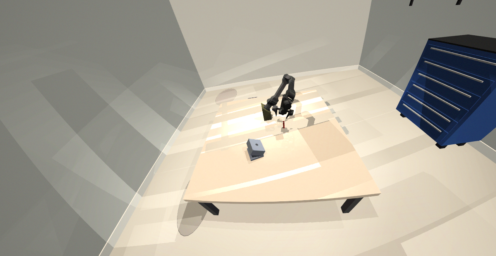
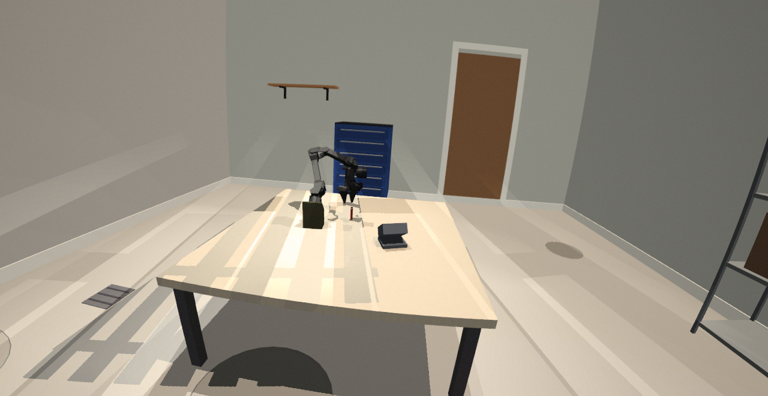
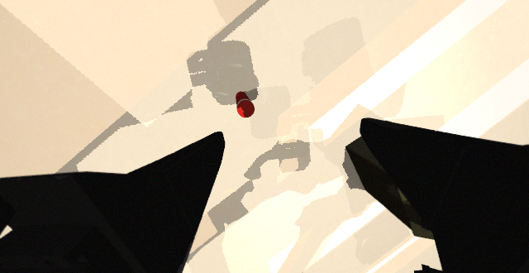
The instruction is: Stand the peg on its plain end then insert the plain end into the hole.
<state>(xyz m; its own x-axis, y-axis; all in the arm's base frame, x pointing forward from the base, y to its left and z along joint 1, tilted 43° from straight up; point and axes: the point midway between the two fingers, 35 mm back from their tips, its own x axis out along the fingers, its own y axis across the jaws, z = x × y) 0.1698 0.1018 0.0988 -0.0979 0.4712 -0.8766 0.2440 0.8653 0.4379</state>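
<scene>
Now: the red peg 2 cm ahead of my gripper tip, 2 cm to the left of it and 6 cm below it. Round my gripper tip: grey sloped panel: 29 cm ahead, 23 cm to the right, 4 cm below.
</scene>
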